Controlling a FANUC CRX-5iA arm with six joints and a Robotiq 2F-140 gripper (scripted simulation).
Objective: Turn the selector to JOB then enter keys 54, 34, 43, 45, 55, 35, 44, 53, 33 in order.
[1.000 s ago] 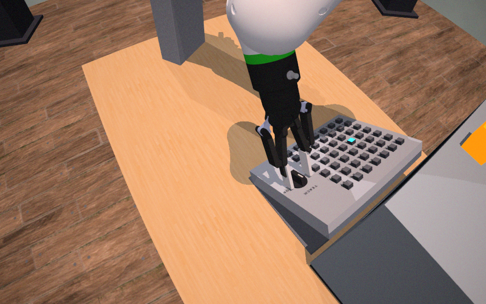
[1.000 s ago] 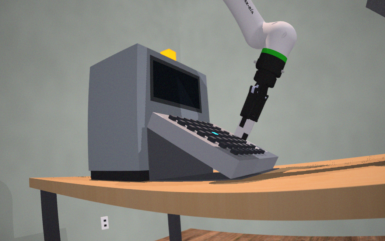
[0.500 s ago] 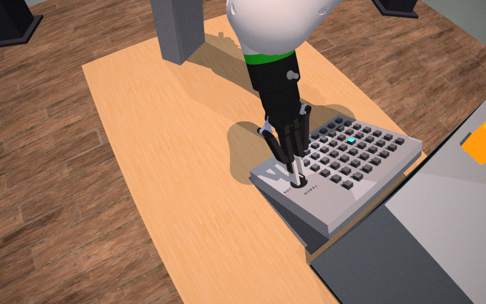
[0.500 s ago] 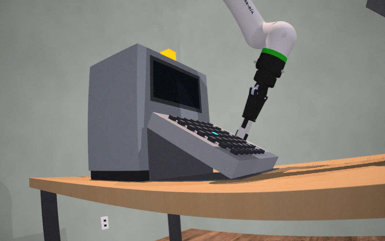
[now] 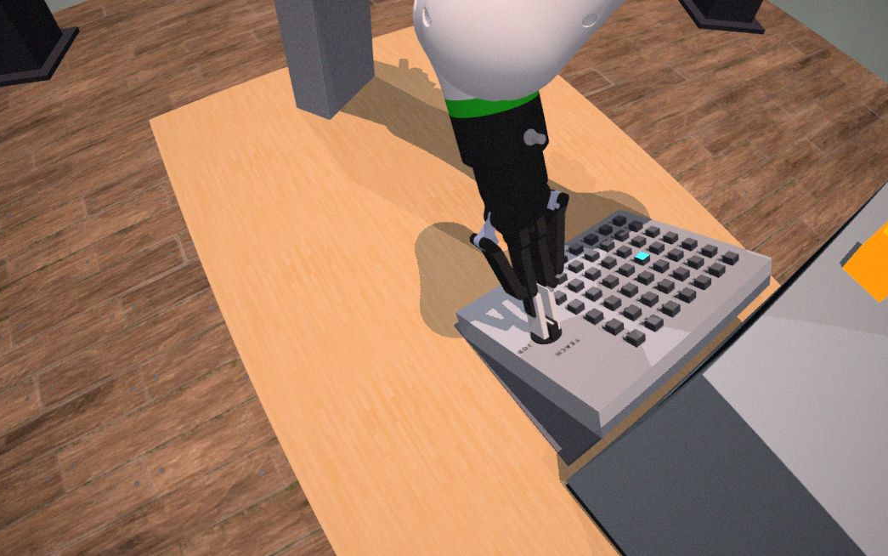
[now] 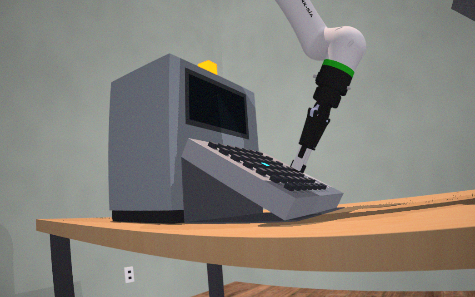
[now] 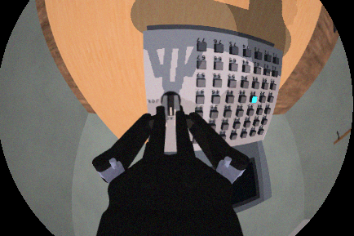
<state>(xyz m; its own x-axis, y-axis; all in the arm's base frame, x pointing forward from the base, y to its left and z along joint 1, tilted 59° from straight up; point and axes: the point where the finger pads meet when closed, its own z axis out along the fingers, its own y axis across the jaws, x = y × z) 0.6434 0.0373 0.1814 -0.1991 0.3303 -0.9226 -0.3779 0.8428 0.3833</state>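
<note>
My hand is 2 cm short of the black selector knob, 2 cm above it and 1 cm to the right of it. From my hand the other things lie so: grey keypad panel (12 cm to the left, 7 cm below, 2 cm behind); then key (17 cm to the left, 9 cm behind, 3 cm below).
</note>
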